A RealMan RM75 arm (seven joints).
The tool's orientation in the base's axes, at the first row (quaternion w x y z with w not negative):
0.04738, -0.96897, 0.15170, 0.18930
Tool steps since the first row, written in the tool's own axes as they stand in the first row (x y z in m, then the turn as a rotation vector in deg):
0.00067, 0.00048, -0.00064, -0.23, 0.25, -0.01
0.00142, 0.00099, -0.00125, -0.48, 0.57, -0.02
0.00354, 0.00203, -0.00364, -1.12, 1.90, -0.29
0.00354, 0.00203, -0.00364, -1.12, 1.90, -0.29
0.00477, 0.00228, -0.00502, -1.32, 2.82, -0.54
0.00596, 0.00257, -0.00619, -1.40, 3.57, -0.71
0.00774, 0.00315, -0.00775, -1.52, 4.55, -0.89
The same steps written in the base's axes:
0.00067, -0.00074, 0.00032, -0.28, -0.18, 0.09
0.00138, -0.00152, 0.00058, -0.59, -0.41, 0.18
0.00377, -0.00345, 0.00194, -1.48, -1.54, 0.63
0.00377, -0.00345, 0.00194, -1.48, -1.54, 0.63
0.00527, -0.00423, 0.00274, -1.85, -2.39, 0.91
0.00664, -0.00501, 0.00336, -2.10, -3.11, 1.07
0.00858, -0.00628, 0.00410, -2.45, -4.03, 1.25

